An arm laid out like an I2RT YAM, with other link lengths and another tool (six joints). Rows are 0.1 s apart.
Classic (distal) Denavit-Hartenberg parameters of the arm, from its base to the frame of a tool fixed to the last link. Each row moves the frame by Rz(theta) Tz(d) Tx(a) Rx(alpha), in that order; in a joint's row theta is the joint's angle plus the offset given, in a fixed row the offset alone. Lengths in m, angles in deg.
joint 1: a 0.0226, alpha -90, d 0.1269, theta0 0
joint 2: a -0.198, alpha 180, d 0, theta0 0
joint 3: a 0.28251, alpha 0, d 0, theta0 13.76
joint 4: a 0.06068, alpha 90, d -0.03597, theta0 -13.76
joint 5: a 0, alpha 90, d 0.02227, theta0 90
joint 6: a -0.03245, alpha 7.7, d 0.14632, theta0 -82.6
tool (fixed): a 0, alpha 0, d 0.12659, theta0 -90
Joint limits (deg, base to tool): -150..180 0..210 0..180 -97..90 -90..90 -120..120
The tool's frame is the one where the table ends.
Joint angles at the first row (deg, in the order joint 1, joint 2, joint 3, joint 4, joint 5, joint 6):
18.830, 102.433, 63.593, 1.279, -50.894, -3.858
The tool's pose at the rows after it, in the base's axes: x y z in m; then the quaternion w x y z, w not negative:
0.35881 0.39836 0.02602 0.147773 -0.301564 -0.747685 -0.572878
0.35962 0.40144 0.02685 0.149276 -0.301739 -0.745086 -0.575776
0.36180 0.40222 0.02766 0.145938 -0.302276 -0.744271 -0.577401
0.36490 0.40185 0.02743 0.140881 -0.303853 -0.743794 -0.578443
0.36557 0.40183 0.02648 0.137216 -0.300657 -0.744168 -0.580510
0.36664 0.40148 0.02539 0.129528 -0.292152 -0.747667 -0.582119
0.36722 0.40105 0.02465 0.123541 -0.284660 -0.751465 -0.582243
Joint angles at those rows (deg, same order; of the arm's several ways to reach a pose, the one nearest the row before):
19.092, 104.095, 64.839, 3.006, -50.872, -2.852
19.375, 104.531, 64.992, 4.076, -50.873, -1.935
19.485, 104.532, 64.993, 4.645, -50.501, -1.585
19.485, 104.531, 64.905, 5.190, -49.976, -1.388
19.485, 104.531, 64.468, 6.086, -49.911, -1.563
19.486, 104.530, 64.205, 6.677, -49.801, -2.677
19.486, 104.532, 64.207, 6.677, -49.735, -3.858

